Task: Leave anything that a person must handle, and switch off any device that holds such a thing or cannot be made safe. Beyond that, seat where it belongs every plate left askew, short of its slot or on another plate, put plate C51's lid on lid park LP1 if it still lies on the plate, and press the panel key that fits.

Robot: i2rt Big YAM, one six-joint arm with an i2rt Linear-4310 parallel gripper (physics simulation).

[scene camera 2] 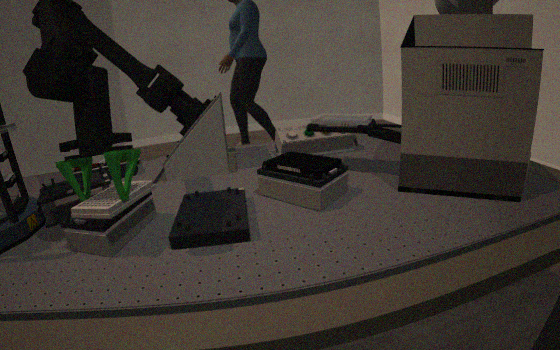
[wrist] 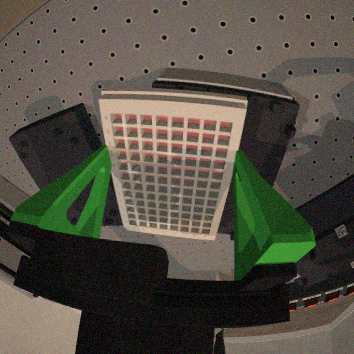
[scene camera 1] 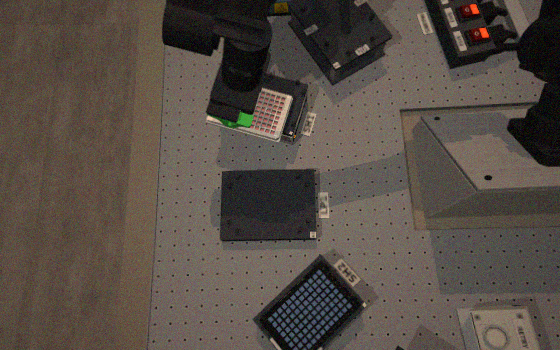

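Seen in the pictures: gripper, fingertip midpoint: [scene camera 2: 104, 202] [wrist: 169, 152] [scene camera 1: 235, 104]; arm's base, link origin: [scene camera 2: 197, 118] [scene camera 1: 555, 144].
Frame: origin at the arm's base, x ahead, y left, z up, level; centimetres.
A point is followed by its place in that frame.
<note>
A white well plate with red wells [scene camera 1: 271, 114] @(y -6.8, x 40.7, z -5.1 cm) [scene camera 2: 129, 201] @(y -4.2, x 46.9, z -5.4 cm) [wrist: 172, 175] @(y -8.4, x 45.2, z -4.8 cm) lies over the dark shaker SH1 [scene camera 1: 295, 98] @(y -10.9, x 36.8, z -7.4 cm) [wrist: 270, 119] @(y -15.3, x 47.3, z -7.4 cm) and overhangs its left side. My gripper [scene camera 1: 238, 121] @(y -8.6, x 46.8, z -5.1 cm) [scene camera 2: 120, 173] [wrist: 169, 152] @(y -8.6, x 46.8, z -5.1 cm) has green fingers. They press on the plate's two long sides, so it is shut on the plate. The arm hides the plate's left part in the overhead view. A plate with blue wells [scene camera 1: 311, 307] @(y 23.7, x 33.8, z -6.7 cm) sits in shaker SH2 at the front. The key panel [scene camera 2: 317, 140] @(y 33.2, x 9.1, z -8.4 cm), with a green key [scene camera 2: 309, 132] @(y 31.3, x 8.3, z -6.2 cm), stands at the far side of the table.
A flat dark block labelled T41 [scene camera 1: 268, 205] @(y 7.6, x 41.1, z -10.5 cm) [scene camera 2: 209, 217] @(y 7.4, x 44.4, z -10.5 cm) lies just in front of SH1. A dark nest stack [scene camera 1: 344, 35] @(y -23.0, x 28.2, z -6.9 cm) lies behind it. A grey wedge shield [scene camera 1: 431, 170] @(y 1.8, x 14.4, z -7.5 cm) [scene camera 2: 199, 142] @(y 2.2, x 14.3, z -4.5 cm), a black-topped white box [scene camera 2: 303, 178] @(y 23.5, x 39.9, z -7.4 cm) and a tall cabinet [scene camera 2: 428, 104] @(y 46.8, x 41.2, z 4.3 cm) stand around. A person [scene camera 2: 247, 66] walks behind the table.
</note>
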